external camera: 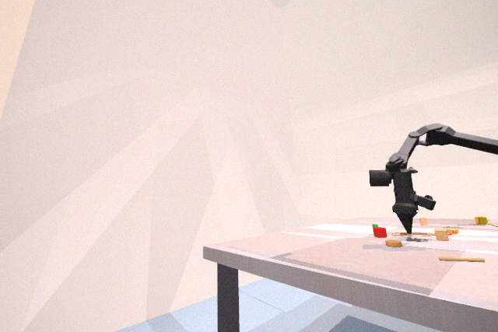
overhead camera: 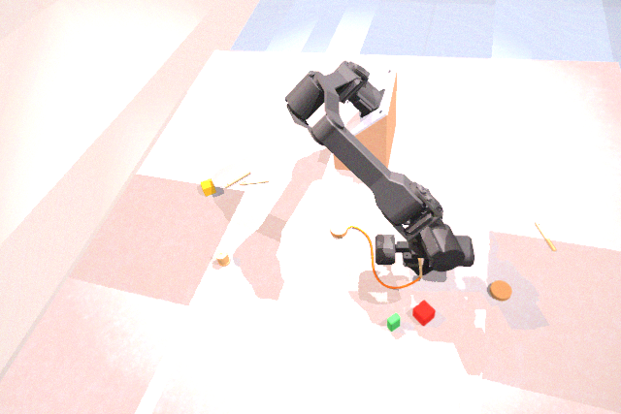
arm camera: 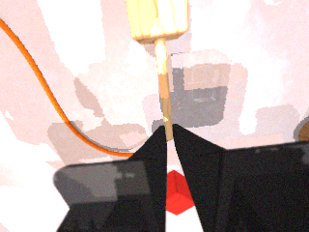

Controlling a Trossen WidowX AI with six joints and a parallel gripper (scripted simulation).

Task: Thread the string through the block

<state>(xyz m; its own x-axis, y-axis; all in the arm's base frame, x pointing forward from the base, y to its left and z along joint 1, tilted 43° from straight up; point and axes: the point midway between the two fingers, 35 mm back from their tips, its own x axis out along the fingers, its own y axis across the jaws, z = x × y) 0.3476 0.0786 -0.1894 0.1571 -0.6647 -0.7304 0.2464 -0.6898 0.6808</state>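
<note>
Right now the wooden block is 80 mm behind my gripper tip and 20 mm to the right of it. From my gripper tip the other things lie so: round disc: 10 mm behind, 160 mm to the left, 10 mm below; red cube: 90 mm ahead, 20 mm to the left; green block: 120 mm ahead, 30 mm to the right.
</note>
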